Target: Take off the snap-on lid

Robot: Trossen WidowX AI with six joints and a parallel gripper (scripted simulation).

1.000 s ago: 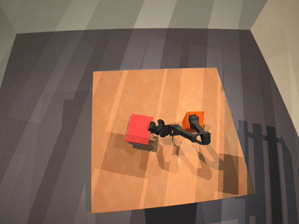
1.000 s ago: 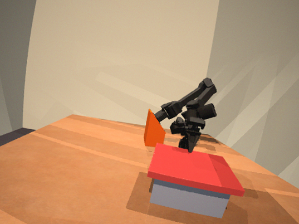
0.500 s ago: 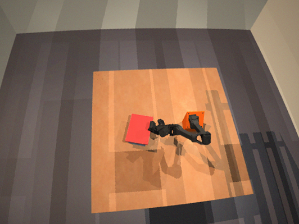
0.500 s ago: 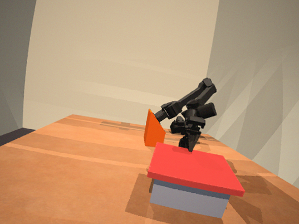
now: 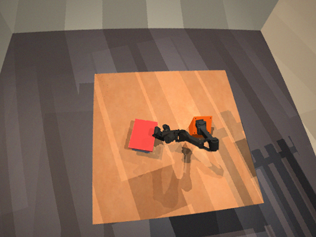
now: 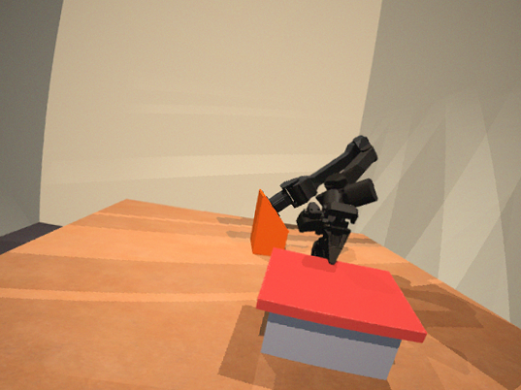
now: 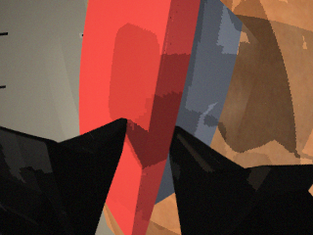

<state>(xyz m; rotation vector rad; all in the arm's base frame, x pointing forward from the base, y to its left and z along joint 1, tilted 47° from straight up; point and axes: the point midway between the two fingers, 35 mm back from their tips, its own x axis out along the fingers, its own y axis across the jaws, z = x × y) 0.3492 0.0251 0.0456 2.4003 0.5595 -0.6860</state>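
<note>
My gripper tip is now 70 mm short of the red lid and 20 mm to the left of it. The rest, counted from my gripper tip: grey storage box 70 mm ahead, 20 mm to the right, 60 mm below.
</note>
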